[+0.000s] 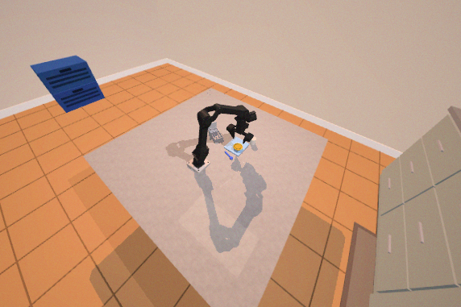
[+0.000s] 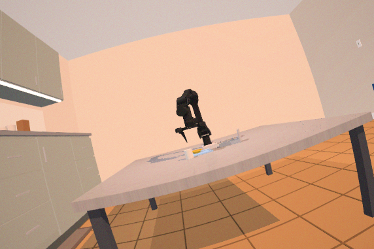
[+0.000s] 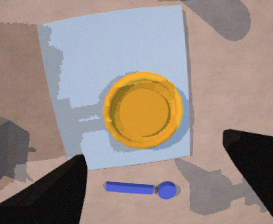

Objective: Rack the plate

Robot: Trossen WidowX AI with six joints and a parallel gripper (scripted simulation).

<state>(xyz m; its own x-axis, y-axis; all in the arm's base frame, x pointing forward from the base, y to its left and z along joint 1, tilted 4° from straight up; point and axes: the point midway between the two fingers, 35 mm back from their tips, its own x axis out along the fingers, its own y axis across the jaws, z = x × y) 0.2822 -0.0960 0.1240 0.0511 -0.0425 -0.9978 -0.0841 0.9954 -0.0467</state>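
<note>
Now: the yellow-orange plate 60 mm below my gripper tip. The rest, counted from my gripper tip: blue spoon 100 mm behind, 80 mm below; white cup 120 mm ahead, 50 mm to the right, 60 mm below; light blue placemat 20 mm ahead, 20 mm to the left, 80 mm below.
</note>
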